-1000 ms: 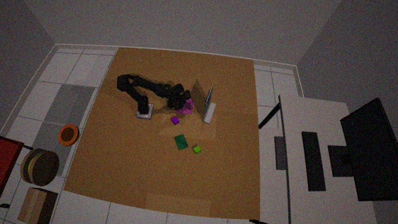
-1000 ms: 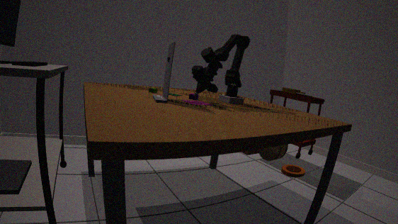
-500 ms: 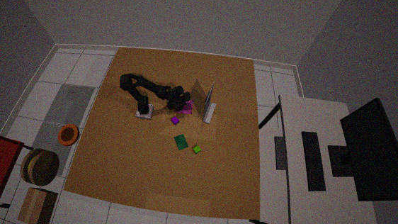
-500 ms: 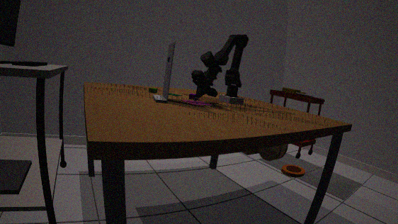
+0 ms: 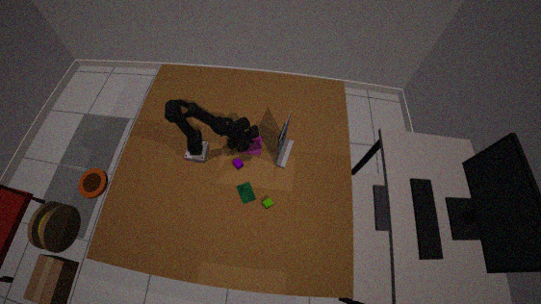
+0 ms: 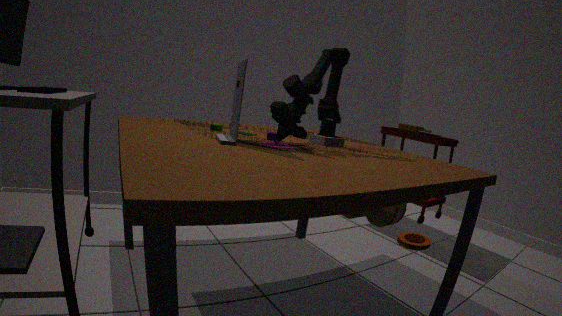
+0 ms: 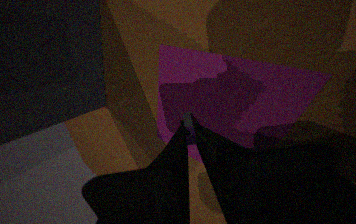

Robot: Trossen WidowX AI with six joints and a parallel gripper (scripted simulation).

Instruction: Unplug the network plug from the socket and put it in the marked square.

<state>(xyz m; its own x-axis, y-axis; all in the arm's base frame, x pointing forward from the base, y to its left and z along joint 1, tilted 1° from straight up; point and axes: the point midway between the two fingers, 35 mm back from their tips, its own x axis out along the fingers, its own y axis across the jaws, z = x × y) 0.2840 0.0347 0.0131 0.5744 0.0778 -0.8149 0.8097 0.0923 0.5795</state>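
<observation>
My gripper tip is now 1 cm past the magenta marked square and 2 cm above it. From my gripper tip the other things lie so: grey upright panel (16 cm ahead, 7 cm to the right, 10 cm above); grey network plug (right at my gripper tip); green flat card (4 cm behind, 28 cm to the right, 2 cm below).
</observation>
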